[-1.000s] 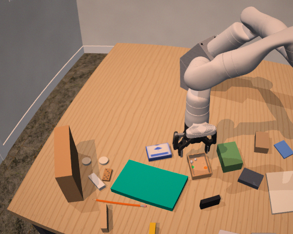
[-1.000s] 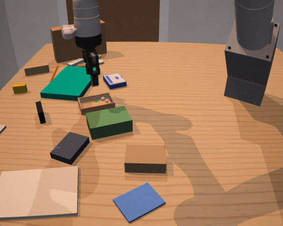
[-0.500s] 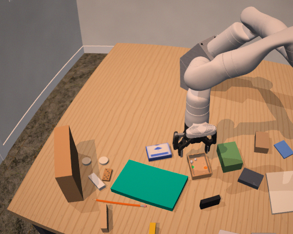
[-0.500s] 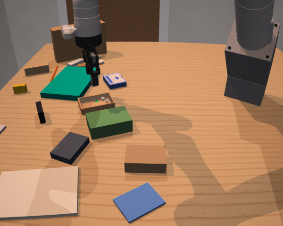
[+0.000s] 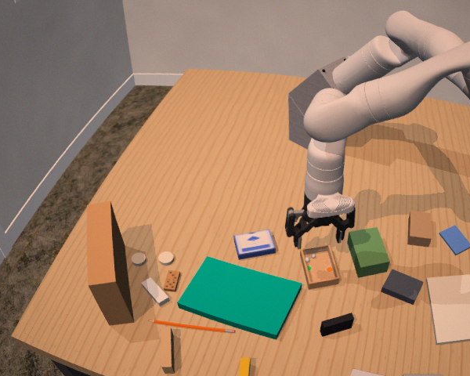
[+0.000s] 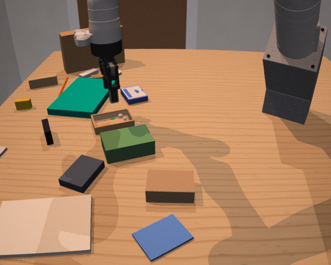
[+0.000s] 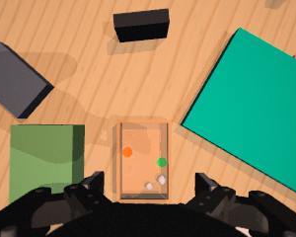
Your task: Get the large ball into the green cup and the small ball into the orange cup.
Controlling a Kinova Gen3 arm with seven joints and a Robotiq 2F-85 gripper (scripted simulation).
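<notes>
My hand is 1 cm to the right of the wooden puzzle and 9 cm above it. The rest, counted from my hand: green block (8 cm behind, 10 cm to the left, 7 cm below); then teal slab (15 cm ahead, 11 cm to the right, 8 cm below); then black block (14 cm ahead, 11 cm to the left, 7 cm below).
</notes>
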